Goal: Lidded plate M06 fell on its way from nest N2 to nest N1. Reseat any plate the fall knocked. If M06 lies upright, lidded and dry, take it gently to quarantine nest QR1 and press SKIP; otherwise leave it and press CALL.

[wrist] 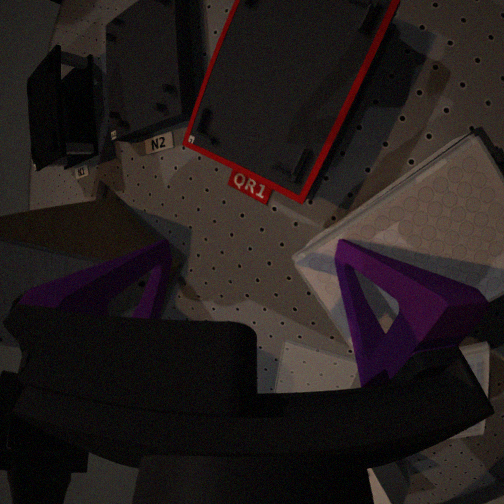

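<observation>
A pale lidded plate (425, 215) lies flat on the perforated deck at the right, with its lid on and rows of wells faintly showing through. My gripper (250, 285) is open, its purple fingers wide apart. The right finger (395, 305) overlaps the plate's near corner; the left finger (120, 280) is over bare deck. The red-framed quarantine nest QR1 (290, 85) is empty at the top centre, above its red label (251, 186). Nest N2 (145, 70) is dark and empty at the top left. I see no liquid.
A dark upright block (65, 107) stands left of N2, beside a small label I cannot read (81, 172). A second pale flat piece (310, 370) shows under the gripper body at the bottom. The lighting is dim with heavy shadows.
</observation>
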